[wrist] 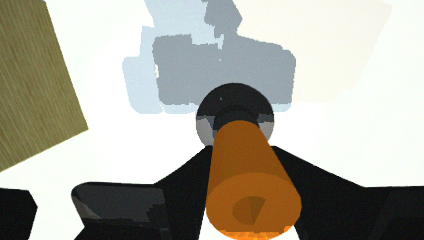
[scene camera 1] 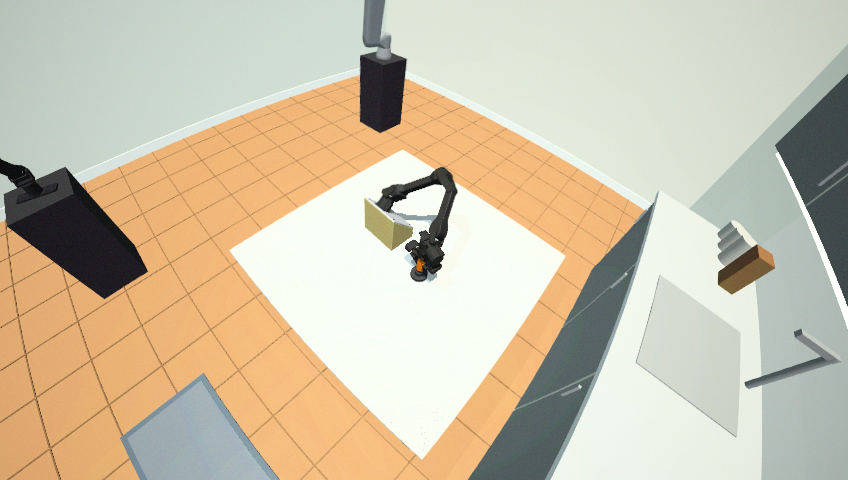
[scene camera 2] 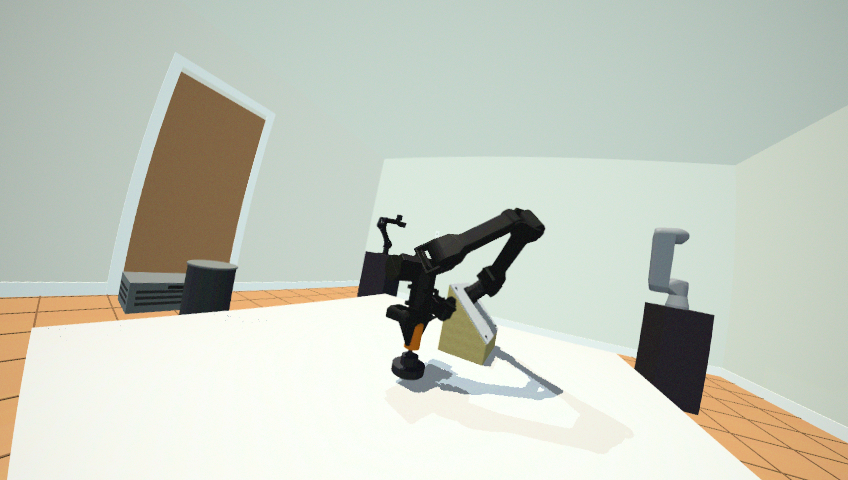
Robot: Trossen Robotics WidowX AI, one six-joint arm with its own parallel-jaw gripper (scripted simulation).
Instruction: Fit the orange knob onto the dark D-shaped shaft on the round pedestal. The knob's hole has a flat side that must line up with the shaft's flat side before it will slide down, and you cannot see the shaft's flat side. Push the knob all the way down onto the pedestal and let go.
My gripper (scene camera 2: 412,343) holds an orange knob. Also in view: a dark round pedestal (wrist: 229,102).
My gripper is seen too in the wrist view (wrist: 240,151).
